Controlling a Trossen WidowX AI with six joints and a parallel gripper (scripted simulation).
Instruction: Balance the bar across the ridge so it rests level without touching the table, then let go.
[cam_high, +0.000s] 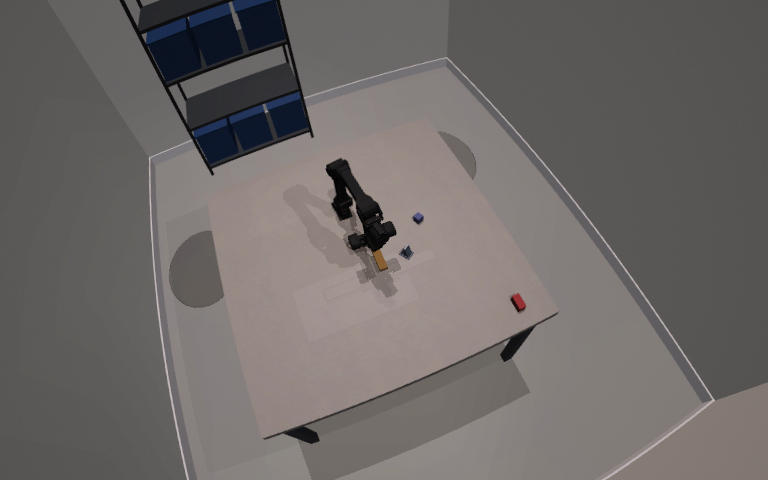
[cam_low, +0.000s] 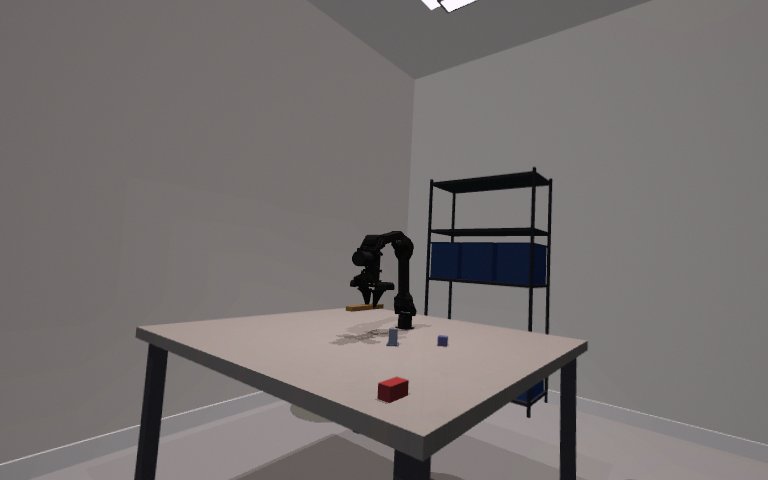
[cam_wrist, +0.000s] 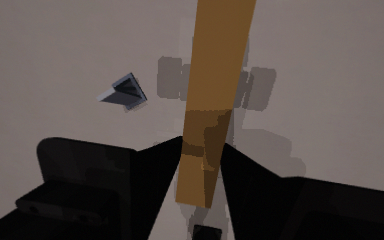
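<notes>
Right now the orange bar is 30 mm ahead of my gripper tip. Round my gripper tip: red block 440 mm ahead, 460 mm to the left, 100 mm below; small cube 120 mm behind, 260 mm to the left, 100 mm below.
</notes>
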